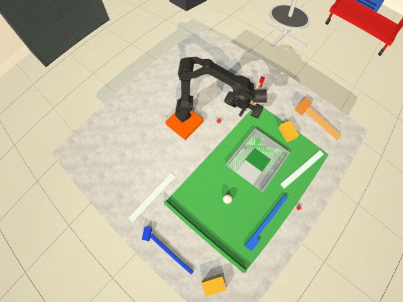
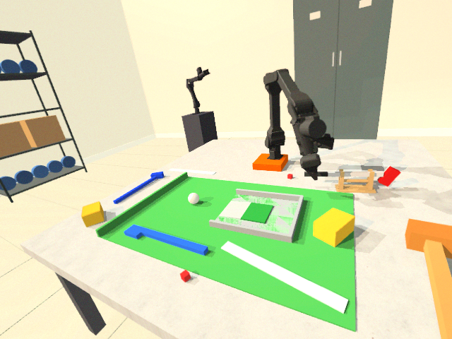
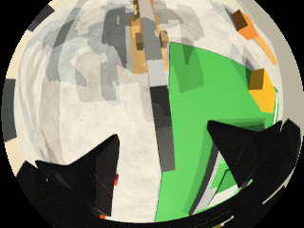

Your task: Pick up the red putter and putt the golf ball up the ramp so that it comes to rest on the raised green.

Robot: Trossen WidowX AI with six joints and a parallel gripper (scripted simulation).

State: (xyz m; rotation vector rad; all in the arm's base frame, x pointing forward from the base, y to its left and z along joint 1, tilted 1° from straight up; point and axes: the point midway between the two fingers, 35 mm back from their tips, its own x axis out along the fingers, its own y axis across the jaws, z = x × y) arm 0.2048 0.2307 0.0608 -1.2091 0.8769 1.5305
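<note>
Now: the red putter 11 cm to the left of my gripper tip and 4 cm behind it. Round my gripper tip: wooden stand 13 cm to the left, 4 cm behind, 2 cm below; then white golf ball 38 cm to the right, 26 cm ahead, 3 cm below; then green mat 28 cm ahead, 22 cm to the right, 6 cm below.
</note>
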